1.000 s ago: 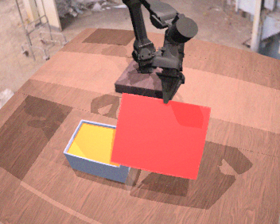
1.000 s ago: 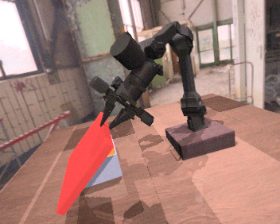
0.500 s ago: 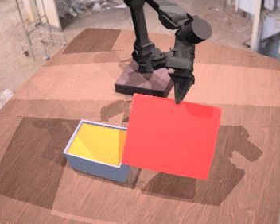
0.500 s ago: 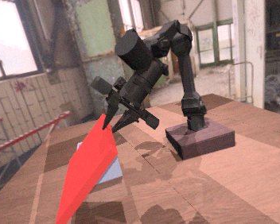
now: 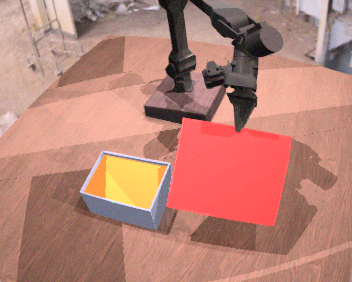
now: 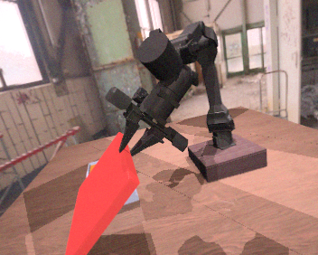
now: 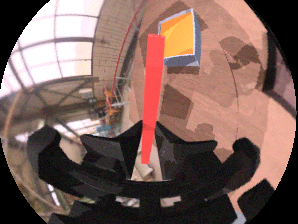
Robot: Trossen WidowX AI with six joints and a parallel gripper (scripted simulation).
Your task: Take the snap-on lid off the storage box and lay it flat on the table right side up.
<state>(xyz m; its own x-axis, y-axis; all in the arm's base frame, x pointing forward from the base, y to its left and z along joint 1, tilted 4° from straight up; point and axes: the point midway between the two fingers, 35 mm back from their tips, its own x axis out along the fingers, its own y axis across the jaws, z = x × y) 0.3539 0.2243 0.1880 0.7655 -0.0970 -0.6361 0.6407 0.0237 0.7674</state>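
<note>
The lid lies 6 cm ahead of my gripper tip, 5 cm below it and 1 cm to the right of it. Round my gripper tip: storage box (26 cm to the right, 19 cm below, 5 cm ahead).
</note>
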